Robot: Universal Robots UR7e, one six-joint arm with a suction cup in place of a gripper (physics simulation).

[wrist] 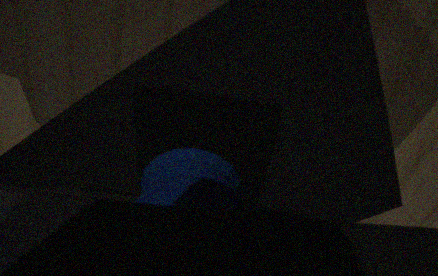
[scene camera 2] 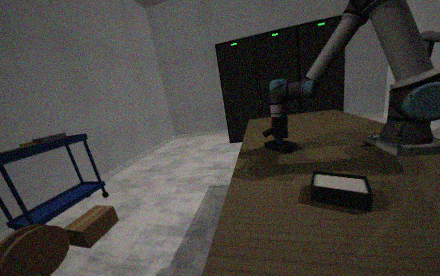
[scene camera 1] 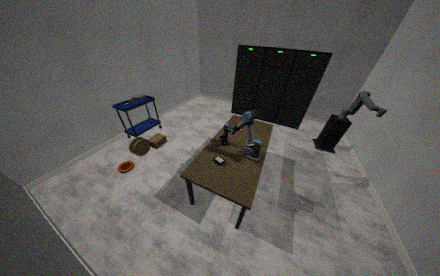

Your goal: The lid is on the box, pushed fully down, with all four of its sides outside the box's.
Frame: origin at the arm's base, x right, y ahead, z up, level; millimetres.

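Where they show: hand, tool point: [wrist: 194, 168] [scene camera 2: 279, 145] [scene camera 1: 224, 141]; arm's base, link origin: [scene camera 2: 404, 139] [scene camera 1: 253, 154].
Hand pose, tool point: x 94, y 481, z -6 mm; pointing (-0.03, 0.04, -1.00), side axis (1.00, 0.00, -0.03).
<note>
Each offset is from my tool point to the top centre of the thing. Level surfaces: height alone.
The box {dy -76, dx -399, dz +28 mm} [scene camera 1: 215, 162] [scene camera 2: 340, 197] is black-walled with a whitish inside or content, and stands on the table with its top uncovered. The lid {dy -2, dx +1, dz +15 mm} [scene camera 2: 287, 147] [wrist: 310, 75] is a flat black piece lying level at the table's surface, behind the box in scene camera 2 and apart from it. My gripper [scene camera 1: 224, 141] [scene camera 2: 280, 140] [wrist: 190, 172], a blue suction cup, is straight down on the lid's upper face and holds it by suction. The contact is dark and partly hidden by the tool. Whether the lid touches the table cannot be told.
The wooden table {dz -20 mm} [scene camera 1: 215, 177] [scene camera 2: 280, 230] carries the arm's base [scene camera 1: 253, 152] [scene camera 2: 410, 140] to the right of the lid. A blue cart [scene camera 1: 142, 126] [scene camera 2: 60, 202], a brown block [scene camera 1: 158, 140] [scene camera 2: 95, 225] and an orange ring [scene camera 1: 120, 170] are on the floor at the left.
</note>
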